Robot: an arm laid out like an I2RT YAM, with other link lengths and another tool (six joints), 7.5 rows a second.
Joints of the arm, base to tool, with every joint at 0 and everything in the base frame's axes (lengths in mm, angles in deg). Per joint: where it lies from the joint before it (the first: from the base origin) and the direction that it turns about. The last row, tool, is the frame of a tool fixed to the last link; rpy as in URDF.
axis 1: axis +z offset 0 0 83.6
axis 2: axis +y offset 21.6 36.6 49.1
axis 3: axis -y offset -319.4 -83.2 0
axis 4: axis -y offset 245 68.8 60
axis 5: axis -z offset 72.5 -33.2 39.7
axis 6: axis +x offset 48.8 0 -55.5
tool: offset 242 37 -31 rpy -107.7 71.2 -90
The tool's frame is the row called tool.
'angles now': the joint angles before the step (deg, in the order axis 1, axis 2, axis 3, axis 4, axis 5, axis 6). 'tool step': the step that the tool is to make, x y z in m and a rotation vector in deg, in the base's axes. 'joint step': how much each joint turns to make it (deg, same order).
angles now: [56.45 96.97 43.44 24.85 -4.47 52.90]
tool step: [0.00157 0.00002 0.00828 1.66 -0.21 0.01]
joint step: [-0.55 -0.45 -0.81 1.88 -0.84 0.40]
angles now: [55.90 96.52 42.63 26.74 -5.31 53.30]
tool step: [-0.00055 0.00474 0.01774 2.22 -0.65 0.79]
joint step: [-0.35 -0.86 0.32 1.03 -1.34 0.14]
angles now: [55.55 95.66 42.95 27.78 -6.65 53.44]
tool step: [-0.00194 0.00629 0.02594 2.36 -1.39 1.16]
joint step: [-0.10 -1.53 1.21 -0.05 -1.23 -0.33]
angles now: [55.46 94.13 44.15 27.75 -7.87 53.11]
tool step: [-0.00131 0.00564 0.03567 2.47 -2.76 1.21]
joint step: [0.00 -2.32 2.03 -0.93 -0.83 -1.26]
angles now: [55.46 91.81 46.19 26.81 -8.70 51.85]
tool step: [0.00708 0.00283 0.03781 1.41 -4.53 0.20]
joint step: [-0.25 -2.13 3.30 -2.13 0.43 -2.96]
